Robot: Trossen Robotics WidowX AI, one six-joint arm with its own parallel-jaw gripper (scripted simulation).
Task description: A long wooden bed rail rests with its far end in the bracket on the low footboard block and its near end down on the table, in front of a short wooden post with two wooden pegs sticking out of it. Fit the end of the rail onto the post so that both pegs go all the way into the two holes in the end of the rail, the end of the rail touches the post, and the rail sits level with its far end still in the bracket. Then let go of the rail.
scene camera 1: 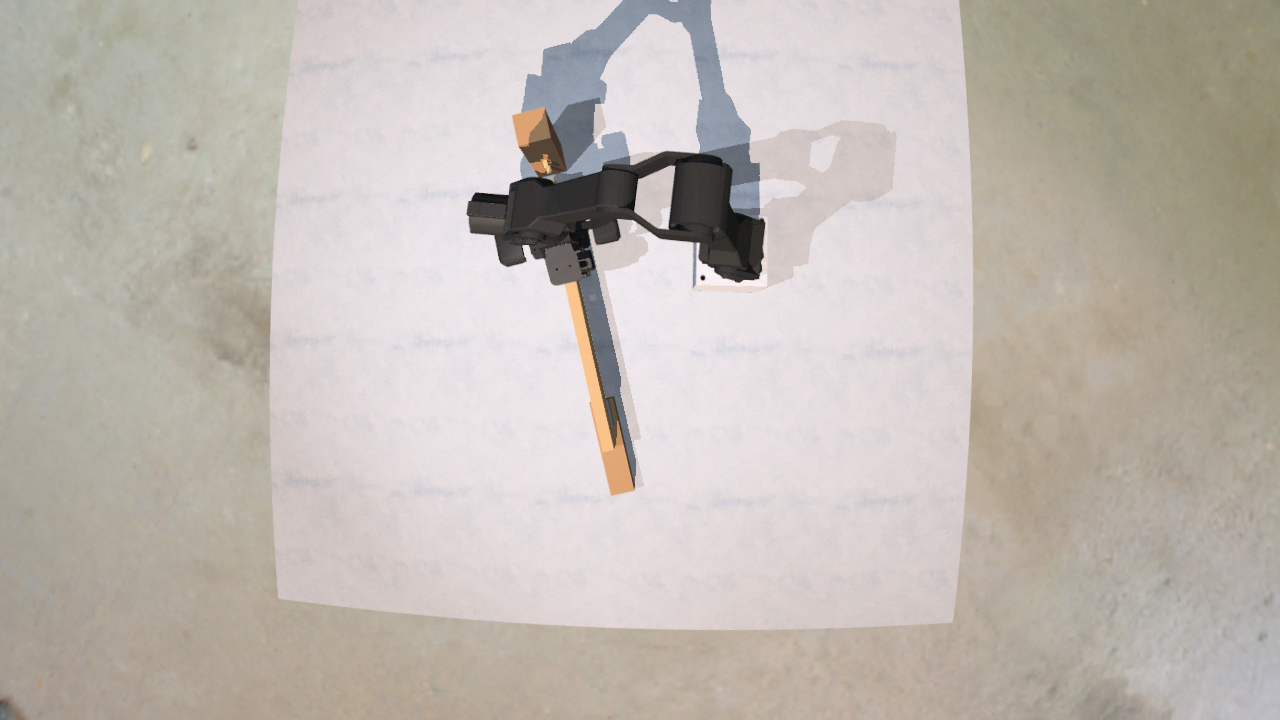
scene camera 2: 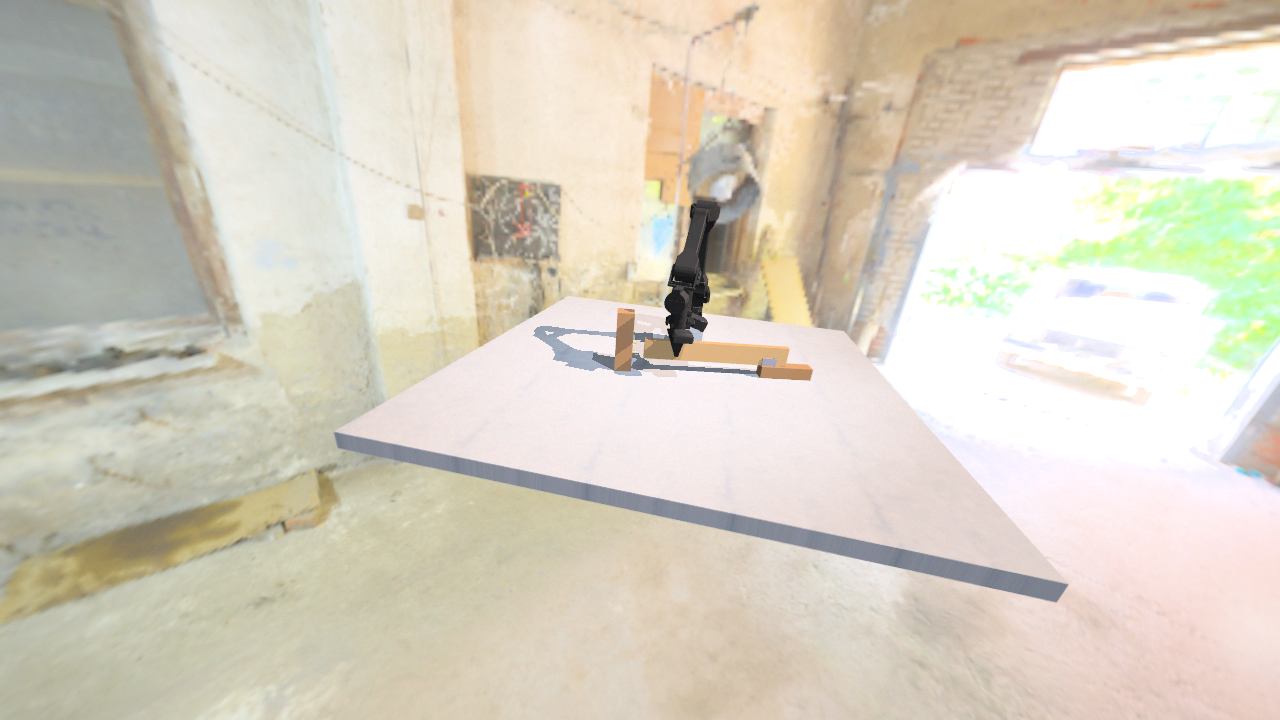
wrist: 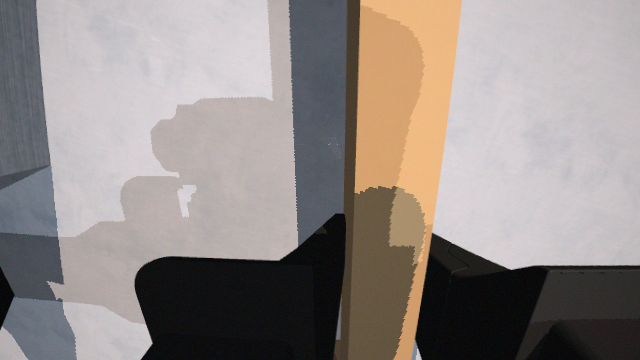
Labels:
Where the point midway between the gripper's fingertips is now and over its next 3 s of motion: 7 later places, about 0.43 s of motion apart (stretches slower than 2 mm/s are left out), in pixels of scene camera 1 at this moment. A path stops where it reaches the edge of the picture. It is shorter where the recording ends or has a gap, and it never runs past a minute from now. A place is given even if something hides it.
My gripper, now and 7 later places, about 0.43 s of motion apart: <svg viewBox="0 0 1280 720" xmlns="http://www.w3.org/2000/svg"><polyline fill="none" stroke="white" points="564,242 564,240 564,238 563,235 563,233 562,231 561,229 561,227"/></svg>

